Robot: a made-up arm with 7 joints. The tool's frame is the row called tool. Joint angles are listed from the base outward. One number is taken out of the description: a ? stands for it. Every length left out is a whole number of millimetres.
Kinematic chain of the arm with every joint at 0, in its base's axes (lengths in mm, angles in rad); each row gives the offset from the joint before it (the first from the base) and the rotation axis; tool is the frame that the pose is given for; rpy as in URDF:
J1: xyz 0 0 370 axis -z
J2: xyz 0 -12 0 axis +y
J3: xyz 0 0 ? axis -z
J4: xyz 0 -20 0 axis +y
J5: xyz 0 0 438 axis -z
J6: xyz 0 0 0 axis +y
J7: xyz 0 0 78 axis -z
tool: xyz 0 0 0 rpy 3.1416 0.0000 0.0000
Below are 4 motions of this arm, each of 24 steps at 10 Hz.
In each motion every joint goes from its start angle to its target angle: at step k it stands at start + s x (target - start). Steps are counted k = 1, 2, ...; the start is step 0. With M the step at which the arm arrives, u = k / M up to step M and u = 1 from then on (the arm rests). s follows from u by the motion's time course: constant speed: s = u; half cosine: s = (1 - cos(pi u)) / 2; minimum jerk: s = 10 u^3 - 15 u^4 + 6 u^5.
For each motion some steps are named. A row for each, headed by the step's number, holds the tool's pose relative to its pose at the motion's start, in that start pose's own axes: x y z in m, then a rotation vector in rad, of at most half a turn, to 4 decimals.
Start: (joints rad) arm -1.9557 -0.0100 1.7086 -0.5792 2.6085 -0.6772 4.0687
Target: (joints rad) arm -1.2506 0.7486 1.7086 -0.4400 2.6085 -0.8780 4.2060
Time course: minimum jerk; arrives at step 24
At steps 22, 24:
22: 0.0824 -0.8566 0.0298 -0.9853 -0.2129 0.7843
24: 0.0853 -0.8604 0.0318 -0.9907 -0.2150 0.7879

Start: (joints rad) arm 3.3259 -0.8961 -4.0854 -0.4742 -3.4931 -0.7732 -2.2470
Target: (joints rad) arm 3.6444 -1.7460 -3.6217 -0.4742 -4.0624 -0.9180 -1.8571
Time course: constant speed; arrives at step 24
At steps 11, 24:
11: 0.2855 0.1768 0.0882 0.0685 -0.3088 0.1003
24: 0.5900 0.3273 0.3528 0.1063 -0.6415 0.0871

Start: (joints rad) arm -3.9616 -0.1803 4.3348 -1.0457 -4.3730 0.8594 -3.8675
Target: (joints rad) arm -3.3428 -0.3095 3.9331 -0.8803 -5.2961 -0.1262 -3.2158
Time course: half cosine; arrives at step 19
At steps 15, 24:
15: -0.0530 0.1685 0.2155 0.9682 -0.6089 -0.0431
24: -0.0683 0.1772 0.2388 1.0197 -0.6872 -0.0878

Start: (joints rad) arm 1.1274 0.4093 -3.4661 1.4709 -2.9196 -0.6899 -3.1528
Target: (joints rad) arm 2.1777 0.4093 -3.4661 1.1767 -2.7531 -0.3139 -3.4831
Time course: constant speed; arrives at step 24
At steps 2, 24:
2: -0.0069 0.0245 -0.0017 0.0943 0.0295 -0.0322
24: -0.0726 0.2274 0.0914 1.0599 0.3999 -0.0211

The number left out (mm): 529
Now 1 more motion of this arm.
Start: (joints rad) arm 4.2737 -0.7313 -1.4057 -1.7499 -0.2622 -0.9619 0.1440
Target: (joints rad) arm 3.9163 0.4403 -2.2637 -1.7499 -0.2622 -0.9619 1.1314
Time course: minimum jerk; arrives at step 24
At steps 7, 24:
7: -0.0254 0.1399 -0.0495 -0.0840 0.0703 0.3766
24: -0.6242 0.4336 -0.4656 -0.2112 1.0335 2.3109

